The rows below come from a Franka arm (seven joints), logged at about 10 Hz.
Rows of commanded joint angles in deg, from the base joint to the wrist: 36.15, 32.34, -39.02, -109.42, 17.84, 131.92, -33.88; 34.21, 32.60, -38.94, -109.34, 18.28, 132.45, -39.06; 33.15, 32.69, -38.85, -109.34, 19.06, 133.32, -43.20; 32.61, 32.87, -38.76, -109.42, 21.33, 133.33, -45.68; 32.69, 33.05, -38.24, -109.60, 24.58, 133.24, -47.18; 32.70, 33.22, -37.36, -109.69, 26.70, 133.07, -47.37; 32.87, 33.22, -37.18, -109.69, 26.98, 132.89, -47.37
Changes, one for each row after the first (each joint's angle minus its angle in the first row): -1.94, 0.26, 0.08, 0.08, 0.44, 0.53, -5.18; -3.00, 0.35, 0.17, 0.08, 1.22, 1.40, -9.32; -3.54, 0.53, 0.26, 0.00, 3.49, 1.41, -11.80; -3.46, 0.71, 0.78, -0.18, 6.74, 1.32, -13.30; -3.45, 0.88, 1.66, -0.27, 8.86, 1.15, -13.49; -3.28, 0.88, 1.84, -0.27, 9.14, 0.97, -13.49
